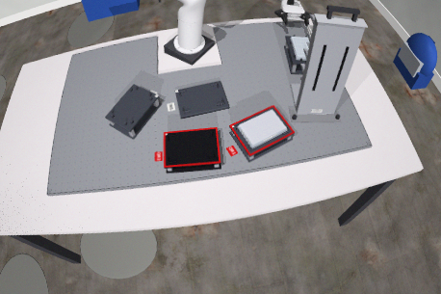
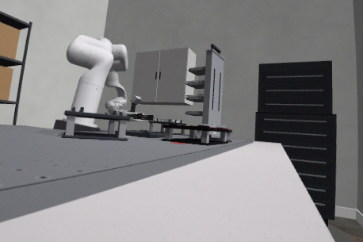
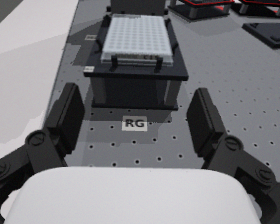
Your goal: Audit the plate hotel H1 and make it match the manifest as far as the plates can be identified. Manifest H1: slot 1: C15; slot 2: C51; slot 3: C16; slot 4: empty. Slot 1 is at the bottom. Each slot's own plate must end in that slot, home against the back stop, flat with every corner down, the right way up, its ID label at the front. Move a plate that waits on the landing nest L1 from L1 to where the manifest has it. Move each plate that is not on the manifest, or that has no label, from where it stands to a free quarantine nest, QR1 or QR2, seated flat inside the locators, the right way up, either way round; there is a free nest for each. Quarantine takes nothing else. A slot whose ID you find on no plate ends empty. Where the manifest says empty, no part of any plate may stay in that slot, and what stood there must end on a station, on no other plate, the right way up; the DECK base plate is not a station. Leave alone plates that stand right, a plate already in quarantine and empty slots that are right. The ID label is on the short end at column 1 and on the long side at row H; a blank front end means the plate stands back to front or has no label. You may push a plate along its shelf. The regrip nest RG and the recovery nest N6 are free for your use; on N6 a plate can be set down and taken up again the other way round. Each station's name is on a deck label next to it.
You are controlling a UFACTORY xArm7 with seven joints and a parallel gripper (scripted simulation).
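The RG label is 50 mm ahead of my hand, 10 mm to the right of it and 80 mm below it. Also, from my hand: H1 label (300 mm ahead, 20 mm to the left, 80 mm below); white plate (440 mm ahead, 320 mm to the right, 40 mm below); plate labelled C16 (320 mm ahead, 80 mm to the right, 180 mm above).
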